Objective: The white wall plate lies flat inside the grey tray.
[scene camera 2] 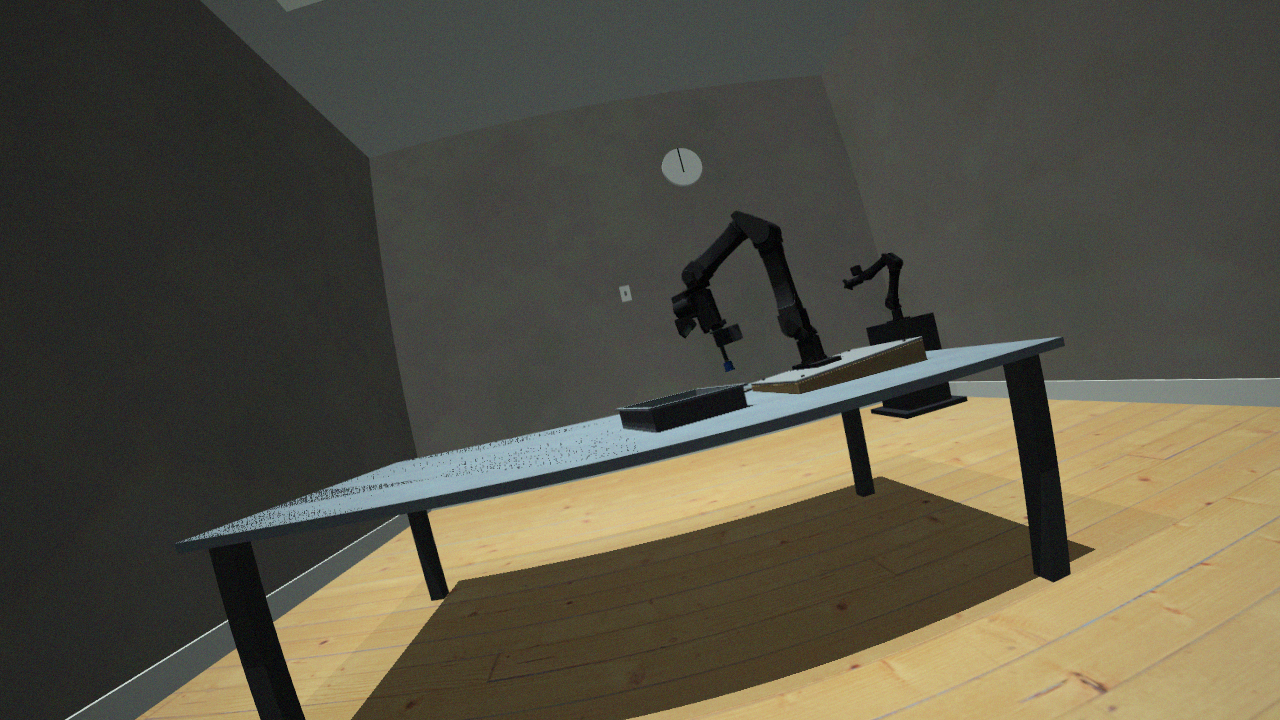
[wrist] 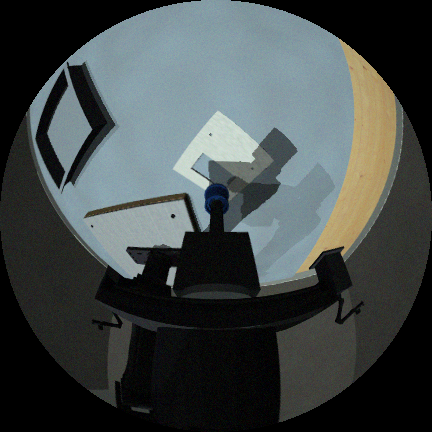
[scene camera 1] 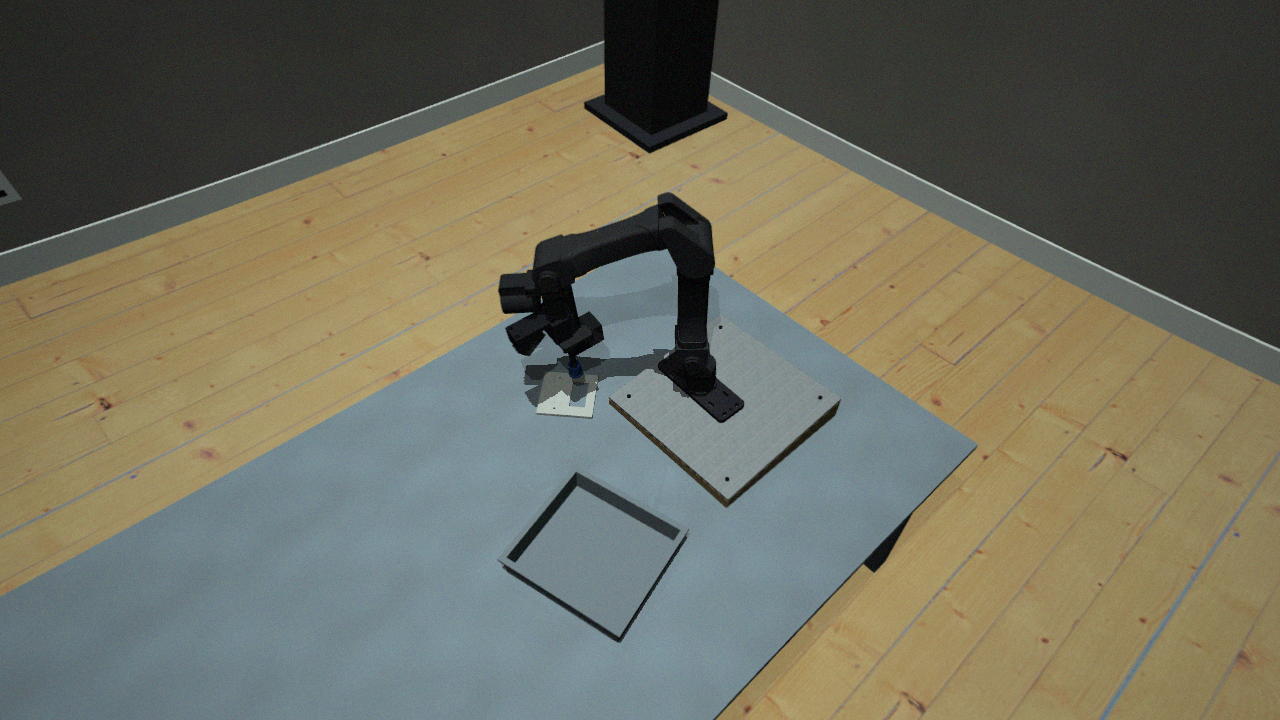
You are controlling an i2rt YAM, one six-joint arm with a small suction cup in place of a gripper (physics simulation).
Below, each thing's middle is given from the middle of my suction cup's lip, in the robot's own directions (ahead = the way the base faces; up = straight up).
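I start from the white wall plate [scene camera 1: 555, 393], which is 1 cm ahead of my suction cup and 1 cm to the right of it, and also 8 cm below it. There is a grey tray [scene camera 1: 596, 551] as well, and that tray is 32 cm to the left of my suction cup, 20 cm ahead of it and 6 cm below it.
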